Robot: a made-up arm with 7 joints. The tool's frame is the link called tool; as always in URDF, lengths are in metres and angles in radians. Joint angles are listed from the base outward.
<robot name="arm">
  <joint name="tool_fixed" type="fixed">
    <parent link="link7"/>
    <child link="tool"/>
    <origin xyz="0 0 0" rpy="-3.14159 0 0"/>
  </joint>
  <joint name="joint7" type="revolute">
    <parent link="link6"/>
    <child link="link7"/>
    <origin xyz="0.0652 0 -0.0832" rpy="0 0 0"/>
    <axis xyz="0 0.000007 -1"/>
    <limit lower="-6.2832" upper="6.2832"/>
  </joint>
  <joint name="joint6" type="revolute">
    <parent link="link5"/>
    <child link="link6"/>
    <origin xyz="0 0 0" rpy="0 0 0"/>
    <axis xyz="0 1 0.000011"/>
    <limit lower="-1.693" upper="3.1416"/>
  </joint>
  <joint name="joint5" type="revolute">
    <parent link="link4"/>
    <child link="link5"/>
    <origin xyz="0.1 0 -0.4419" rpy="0 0 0"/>
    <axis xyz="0 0.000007 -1"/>
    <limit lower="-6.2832" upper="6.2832"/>
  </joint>
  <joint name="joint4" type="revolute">
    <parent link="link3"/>
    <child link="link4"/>
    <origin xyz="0.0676 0 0" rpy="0 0 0"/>
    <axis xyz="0 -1 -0.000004"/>
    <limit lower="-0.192" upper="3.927"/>
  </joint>
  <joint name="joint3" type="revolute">
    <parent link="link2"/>
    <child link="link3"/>
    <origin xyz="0 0 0.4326" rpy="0 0 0"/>
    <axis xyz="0 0 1"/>
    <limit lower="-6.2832" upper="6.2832"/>
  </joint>
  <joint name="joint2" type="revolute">
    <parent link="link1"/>
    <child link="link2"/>
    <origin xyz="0 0 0" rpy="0 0 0"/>
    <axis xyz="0 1 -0.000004"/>
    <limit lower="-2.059" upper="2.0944"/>
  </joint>
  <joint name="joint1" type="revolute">
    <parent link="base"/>
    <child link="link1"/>
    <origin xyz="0 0 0.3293" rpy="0 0 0"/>
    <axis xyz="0 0 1"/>
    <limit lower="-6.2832" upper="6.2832"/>
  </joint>
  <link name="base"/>
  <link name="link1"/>
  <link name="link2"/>
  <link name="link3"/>
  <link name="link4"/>
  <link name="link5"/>
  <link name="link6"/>
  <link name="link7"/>
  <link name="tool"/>
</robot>
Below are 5 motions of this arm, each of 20 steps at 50 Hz.
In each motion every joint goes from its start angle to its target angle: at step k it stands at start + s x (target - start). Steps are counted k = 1, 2, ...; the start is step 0. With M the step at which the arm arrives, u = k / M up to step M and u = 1 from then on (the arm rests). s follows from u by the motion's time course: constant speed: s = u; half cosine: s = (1 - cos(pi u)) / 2; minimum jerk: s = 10 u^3 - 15 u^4 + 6 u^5.
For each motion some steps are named. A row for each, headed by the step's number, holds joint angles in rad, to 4 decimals.
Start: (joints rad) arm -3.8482 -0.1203 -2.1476 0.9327 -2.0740 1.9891 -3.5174
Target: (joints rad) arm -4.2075 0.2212 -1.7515 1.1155 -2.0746 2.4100 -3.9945
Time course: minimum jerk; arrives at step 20
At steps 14, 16, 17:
14: -4.1489 0.1655 -1.8161 1.0857 -2.0745 2.3414 -3.9167
16: -4.1867 0.2014 -1.7744 1.1049 -2.0746 2.3856 -3.9669
17: -4.1979 0.2121 -1.7620 1.1106 -2.0746 2.3988 -3.9818

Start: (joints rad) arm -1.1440 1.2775 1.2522 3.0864 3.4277 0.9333 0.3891
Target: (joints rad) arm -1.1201 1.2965 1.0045 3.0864 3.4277 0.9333 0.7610
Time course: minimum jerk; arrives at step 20
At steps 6, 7, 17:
6: -1.1401 1.2806 1.2118 3.0864 3.4277 0.9333 0.4497
7: -1.1384 1.2820 1.1939 3.0864 3.4277 0.9333 0.4766
17: -1.1207 1.2960 1.0111 3.0864 3.4277 0.9333 0.7511

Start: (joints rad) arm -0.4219 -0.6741 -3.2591 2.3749 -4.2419 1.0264 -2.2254
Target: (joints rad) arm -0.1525 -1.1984 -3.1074 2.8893 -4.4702 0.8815 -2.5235
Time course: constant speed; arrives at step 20
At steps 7, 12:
7: -0.3276 -0.8576 -3.2060 2.5549 -4.3218 0.9757 -2.3297
12: -0.2603 -0.9887 -3.1681 2.6835 -4.3789 0.9395 -2.4043

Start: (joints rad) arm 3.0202 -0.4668 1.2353 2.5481 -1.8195 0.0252 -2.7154
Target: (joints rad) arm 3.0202 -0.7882 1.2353 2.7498 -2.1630 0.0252 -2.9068
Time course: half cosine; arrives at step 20
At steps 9, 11, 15, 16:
9: 3.0202 -0.6024 1.2353 2.6332 -1.9644 0.0252 -2.7961
11: 3.0202 -0.6526 1.2353 2.6647 -2.0181 0.0252 -2.8261
15: 3.0202 -0.7411 1.2353 2.7203 -2.1127 0.0252 -2.8788
16: 3.0202 -0.7575 1.2353 2.7305 -2.1302 0.0252 -2.8885

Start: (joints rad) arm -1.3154 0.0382 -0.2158 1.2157 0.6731 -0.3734 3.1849
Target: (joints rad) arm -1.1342 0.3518 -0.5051 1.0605 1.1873 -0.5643 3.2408
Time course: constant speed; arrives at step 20
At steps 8, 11, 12, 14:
8: -1.2429 0.1636 -0.3315 1.1536 0.8788 -0.4498 3.2073
11: -1.2157 0.2107 -0.3749 1.1303 0.9559 -0.4784 3.2156
12: -1.2067 0.2264 -0.3894 1.1226 0.9816 -0.4879 3.2184
14: -1.1886 0.2577 -0.4183 1.1071 1.0330 -0.5070 3.2240

